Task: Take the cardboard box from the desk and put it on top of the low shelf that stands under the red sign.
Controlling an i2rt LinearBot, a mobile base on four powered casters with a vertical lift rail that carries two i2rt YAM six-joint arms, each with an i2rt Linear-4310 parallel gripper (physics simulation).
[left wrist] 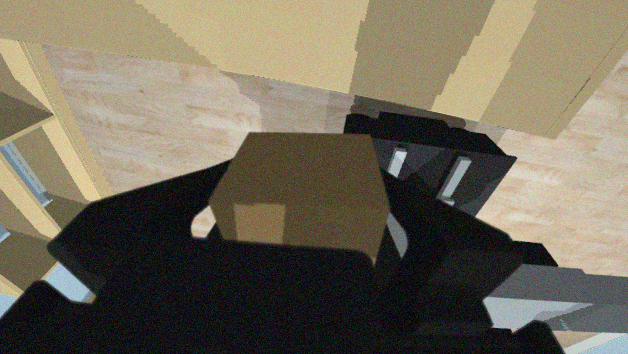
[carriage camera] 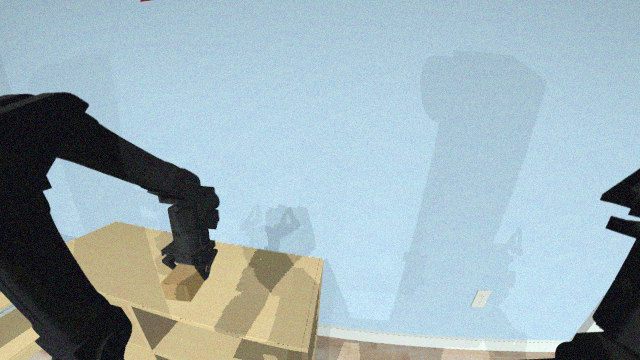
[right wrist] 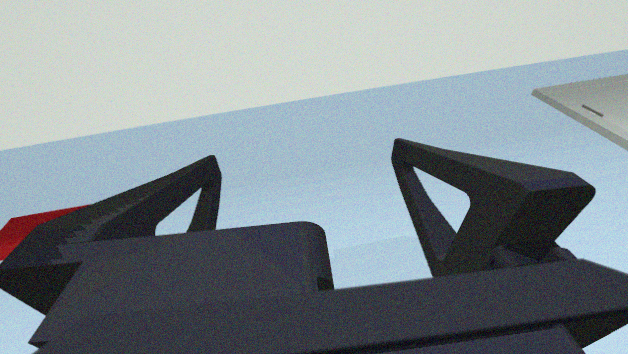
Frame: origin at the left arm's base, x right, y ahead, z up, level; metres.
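Seen in the pictures: left gripper, fingertip midpoint: [left wrist: 309,167]; right gripper, fingertip midpoint: [right wrist: 306,156].
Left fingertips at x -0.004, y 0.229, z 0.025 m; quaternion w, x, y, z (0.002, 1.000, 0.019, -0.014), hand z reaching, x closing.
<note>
Offsets run from my left fingertips to a thing's middle. Level surfaces: height alone.
The small brown cardboard box {dx +0.003, dy -0.025, dz +0.024 m} [carriage camera: 181,283] [left wrist: 300,175] is held between the fingers of my left gripper [carriage camera: 188,269] [left wrist: 309,167], which is shut on it. In the carriage camera it appears against the front part of the low shelf's top {dz -0.174 m} [carriage camera: 300,280] [left wrist: 280,40]; any gap beneath it cannot be judged. In the left wrist view the box appears past the shelf's edge, over the floor. A sliver of the red sign [carriage camera: 145,0] [right wrist: 25,227] shows high above the shelf. My right gripper [carriage camera: 604,212] [right wrist: 306,156] is open and empty at the far right. The desk does not show.
The low shelf stands against the blue wall [carriage camera: 350,125]. Another wooden shelf unit [left wrist: 62,110] stands at the left of the left wrist view. My dark base [left wrist: 430,127] is below the shelf's edge there, on the wood floor {dz -0.785 m} [left wrist: 175,100]. A wall outlet {dx +1.163, dy +0.343, dz -0.384 m} [carriage camera: 481,298] is at lower right.
</note>
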